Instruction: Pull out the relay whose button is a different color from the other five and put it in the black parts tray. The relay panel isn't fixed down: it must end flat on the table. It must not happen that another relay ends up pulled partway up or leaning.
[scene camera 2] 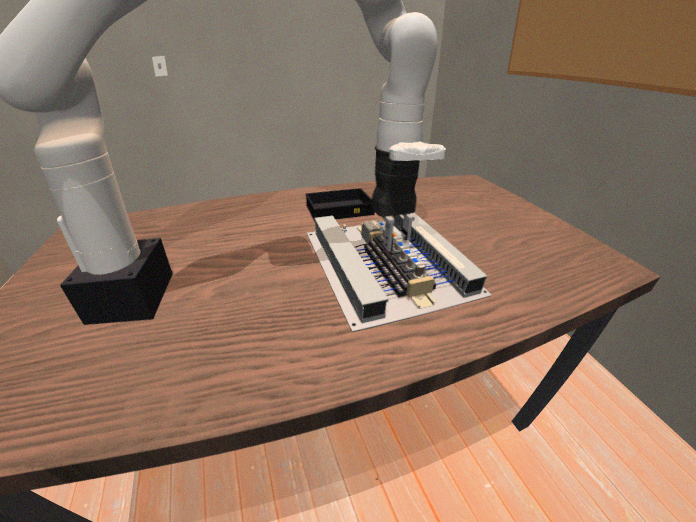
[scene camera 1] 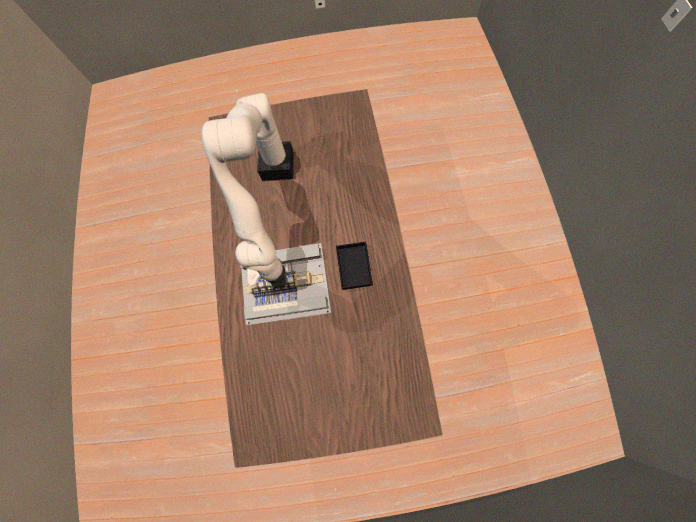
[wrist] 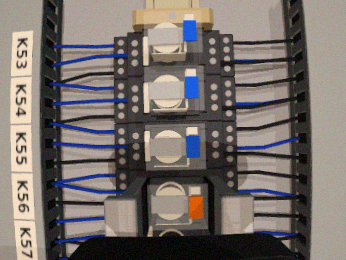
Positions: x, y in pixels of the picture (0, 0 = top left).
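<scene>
I can see a black parts tray in scene camera 1 and in scene camera 2, but in the wrist view the tray is out of frame. On the black parts tray, [scene camera 2: 356, 203] and [scene camera 1: 362, 280] are the same spot. There's a grey relay panel too, and I see the panel in the wrist view, in scene camera 2 and in scene camera 1 [307, 261]. On the grey relay panel, [wrist: 235, 100] and [scene camera 2: 389, 278] are the same spot.
</scene>
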